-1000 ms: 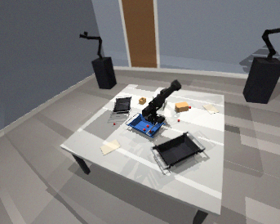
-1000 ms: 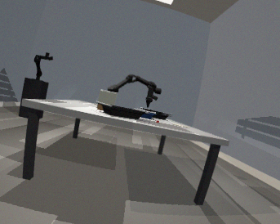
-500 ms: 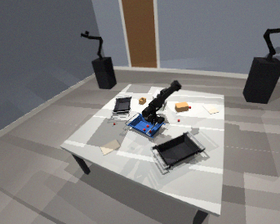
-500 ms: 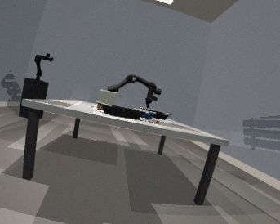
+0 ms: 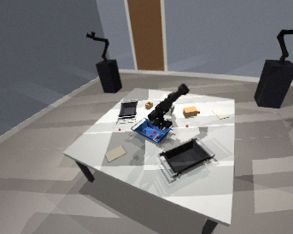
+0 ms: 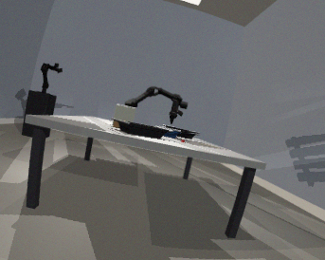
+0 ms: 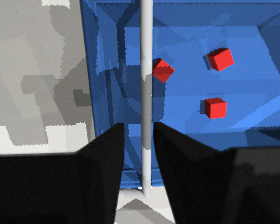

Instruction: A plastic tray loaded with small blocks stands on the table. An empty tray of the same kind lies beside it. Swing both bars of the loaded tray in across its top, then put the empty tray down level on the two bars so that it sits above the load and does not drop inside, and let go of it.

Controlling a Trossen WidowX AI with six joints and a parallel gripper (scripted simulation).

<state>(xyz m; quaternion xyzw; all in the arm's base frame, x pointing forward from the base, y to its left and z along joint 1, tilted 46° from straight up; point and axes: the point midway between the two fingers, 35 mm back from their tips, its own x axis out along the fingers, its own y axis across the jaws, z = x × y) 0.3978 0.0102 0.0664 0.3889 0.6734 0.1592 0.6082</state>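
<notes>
My gripper tip is now 46 cm to the left of the dark tray, 30 cm past it and 6 cm above it. From my gripper tip the other things lie so: brown box 40 cm behind, 18 cm to the left, 7 cm below.
</notes>
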